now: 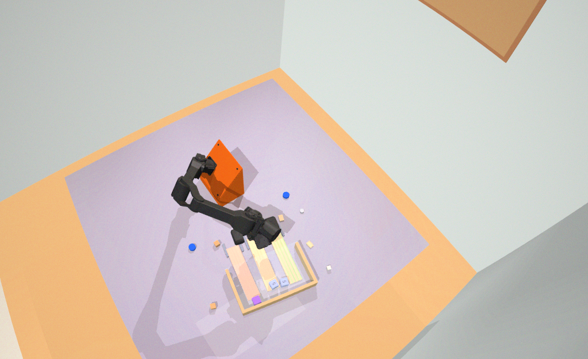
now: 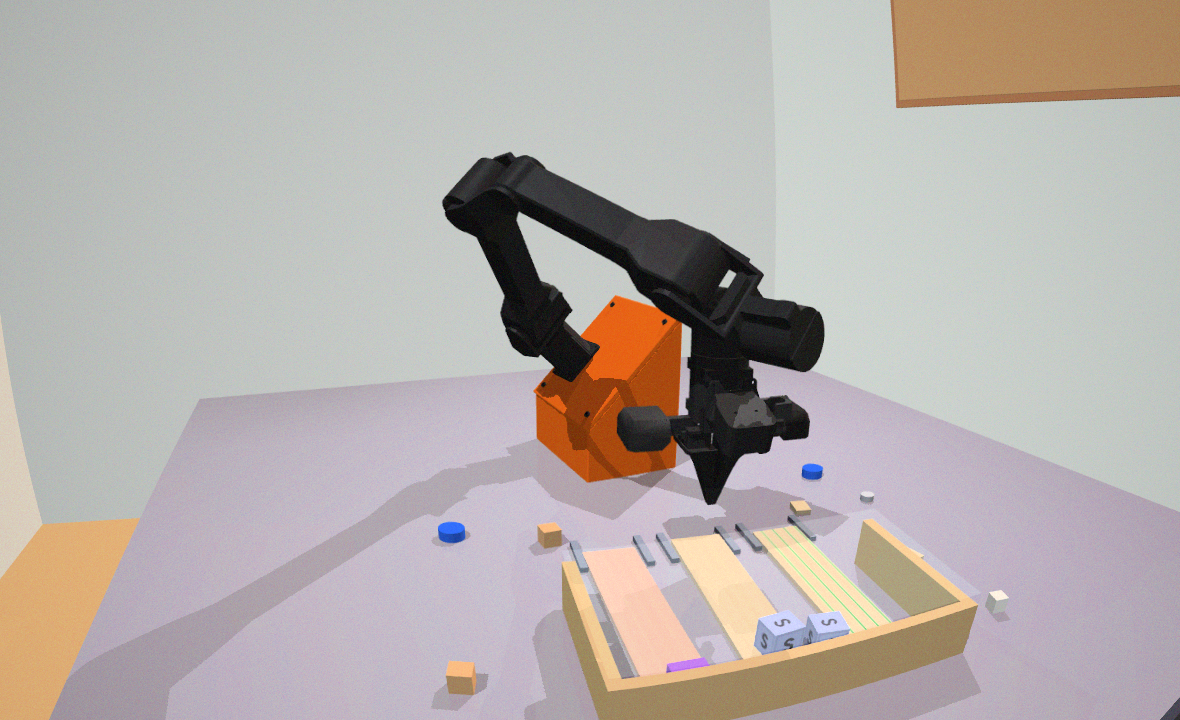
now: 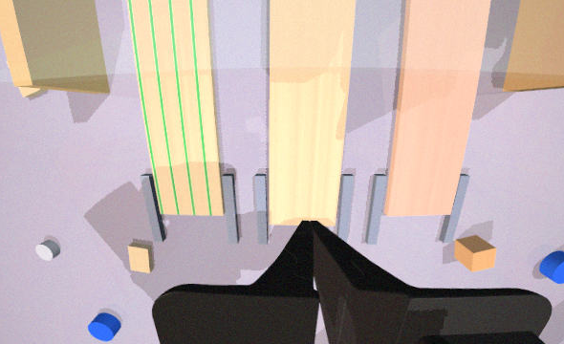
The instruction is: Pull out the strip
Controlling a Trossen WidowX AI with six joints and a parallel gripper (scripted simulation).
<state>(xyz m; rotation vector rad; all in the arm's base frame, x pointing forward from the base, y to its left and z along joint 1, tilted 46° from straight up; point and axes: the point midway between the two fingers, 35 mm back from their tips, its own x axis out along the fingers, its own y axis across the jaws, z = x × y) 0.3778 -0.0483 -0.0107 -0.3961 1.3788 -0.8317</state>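
Now: the tan strip 9 cm ahead of my gripper tip, 3 cm to the right of it and 6 cm below it.
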